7 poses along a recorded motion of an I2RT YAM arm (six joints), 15 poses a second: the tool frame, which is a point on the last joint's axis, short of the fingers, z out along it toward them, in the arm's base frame.
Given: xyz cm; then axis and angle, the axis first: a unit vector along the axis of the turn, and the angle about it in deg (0 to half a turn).
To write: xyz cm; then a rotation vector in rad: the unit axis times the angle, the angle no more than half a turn. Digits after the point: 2 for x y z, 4 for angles.
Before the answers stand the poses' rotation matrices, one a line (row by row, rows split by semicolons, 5 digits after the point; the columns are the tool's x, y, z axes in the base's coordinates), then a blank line. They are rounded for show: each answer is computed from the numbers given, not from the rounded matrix.
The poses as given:
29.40 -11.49 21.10 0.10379 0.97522 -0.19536 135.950
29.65 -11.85 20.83 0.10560 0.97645 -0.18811 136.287
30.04 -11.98 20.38 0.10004 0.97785 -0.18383 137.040
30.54 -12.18 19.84 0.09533 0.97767 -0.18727 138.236
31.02 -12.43 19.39 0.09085 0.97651 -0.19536 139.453
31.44 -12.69 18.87 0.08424 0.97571 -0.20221 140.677
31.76 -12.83 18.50 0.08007 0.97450 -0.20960 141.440
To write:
-0.70022 0.30980 0.64321; 0.03814 0.91589 -0.39962; -0.71291 -0.25529 -0.65314
-0.70360 0.30764 0.64055; 0.04765 0.91983 -0.38942; -0.70900 -0.24347 -0.66185
-0.71450 0.29469 0.63455; 0.04414 0.92414 -0.37949; -0.69824 -0.24314 -0.67330
-0.73003 0.28745 0.62002; 0.03799 0.92290 -0.38315; -0.68236 -0.25616 -0.68467
-0.74535 0.28313 0.60357; 0.02913 0.91831 -0.39479; -0.66604 -0.27668 -0.69271
-0.76100 0.27392 0.58809; 0.01764 0.91489 -0.40331; -0.64851 -0.29654 -0.70107
-0.77053 0.26969 0.57753; 0.00839 0.91029 -0.41389; -0.63735 -0.31407 -0.70367

29.40 -11.49 21.10 0.2463 2.3140 -0.4635
29.65 -11.85 20.83 0.2512 2.3226 -0.4475
30.04 -11.98 20.38 0.2393 2.3388 -0.4397
30.54 -12.18 19.84 0.2300 2.3588 -0.4518
31.02 -12.43 19.39 0.2211 2.3768 -0.4755
31.44 -12.69 18.87 0.2068 2.3956 -0.4965
31.76 -12.83 18.50 0.1977 2.4057 -0.5174

